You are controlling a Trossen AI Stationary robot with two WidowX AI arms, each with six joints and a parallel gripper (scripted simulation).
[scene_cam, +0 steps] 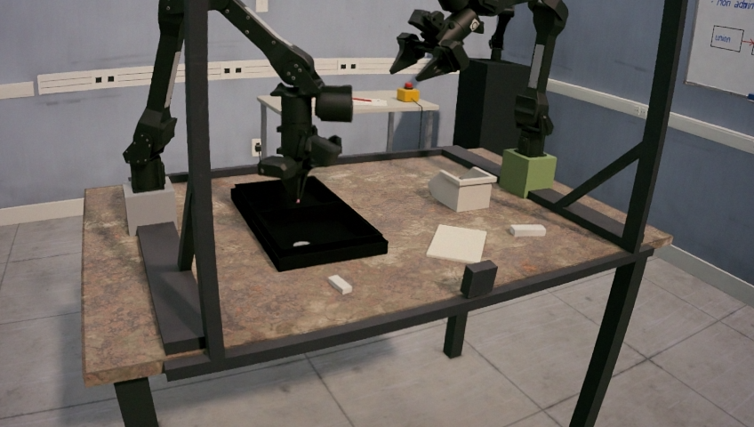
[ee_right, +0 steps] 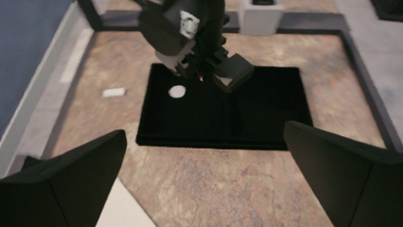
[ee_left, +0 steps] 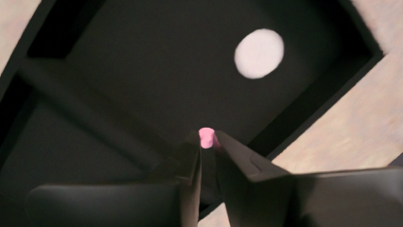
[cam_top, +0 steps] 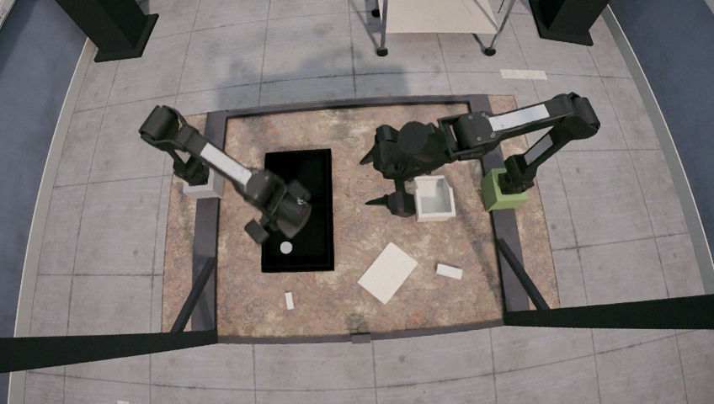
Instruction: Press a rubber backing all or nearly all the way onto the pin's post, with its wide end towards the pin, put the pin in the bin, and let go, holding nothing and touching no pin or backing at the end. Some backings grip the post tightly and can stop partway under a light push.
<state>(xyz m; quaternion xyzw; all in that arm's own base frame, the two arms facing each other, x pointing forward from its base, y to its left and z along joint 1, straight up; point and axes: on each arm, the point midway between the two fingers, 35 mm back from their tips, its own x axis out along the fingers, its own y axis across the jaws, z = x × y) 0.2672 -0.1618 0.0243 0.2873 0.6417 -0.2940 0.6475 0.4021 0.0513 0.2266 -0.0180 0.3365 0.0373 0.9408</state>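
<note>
Right now the pin is 10 cm below my left hand and 6 cm behind it. The rest, counted from my left hand: flat white card (29 cm to the right, 12 cm behind, 10 cm below); then pink rubber backing (3 cm below); then black tray (9 cm below, 6 cm ahead, 2 cm to the right).
</note>
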